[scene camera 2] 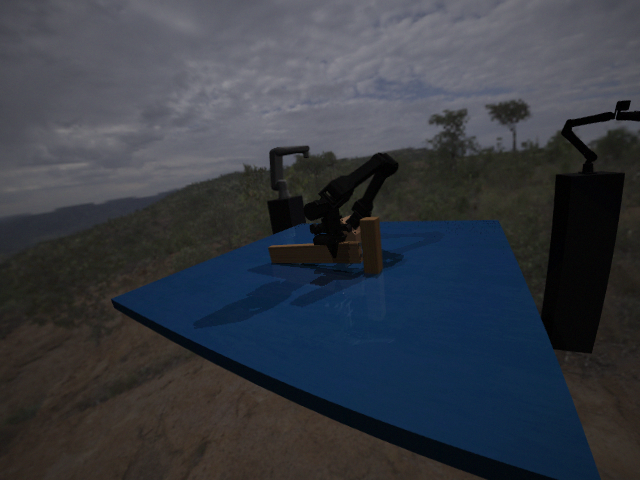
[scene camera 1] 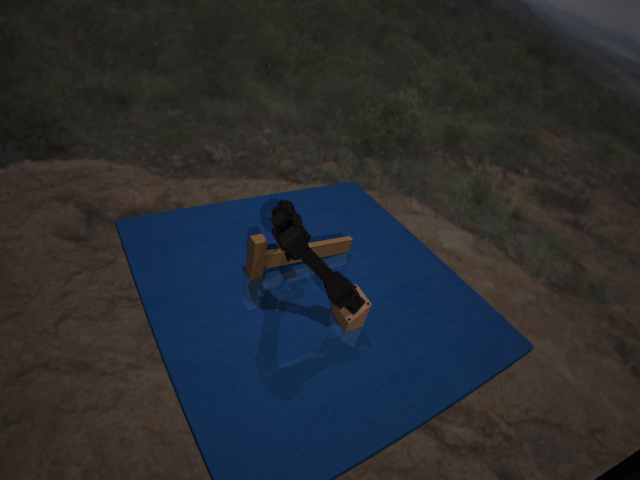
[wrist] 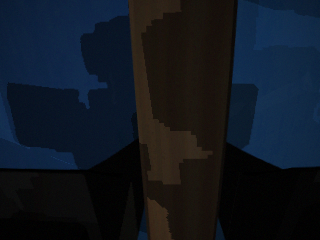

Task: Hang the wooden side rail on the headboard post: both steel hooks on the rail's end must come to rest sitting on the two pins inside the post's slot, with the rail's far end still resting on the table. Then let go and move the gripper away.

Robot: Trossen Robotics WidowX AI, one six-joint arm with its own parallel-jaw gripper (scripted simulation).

In view: my gripper [scene camera 2: 336,256] and a wooden side rail [scene camera 2: 348,252].
The wooden side rail also shows in scene camera 1 [scene camera 1: 329,247] and in the wrist view [wrist: 183,65]. My gripper also shows in the wrist view [wrist: 176,138].
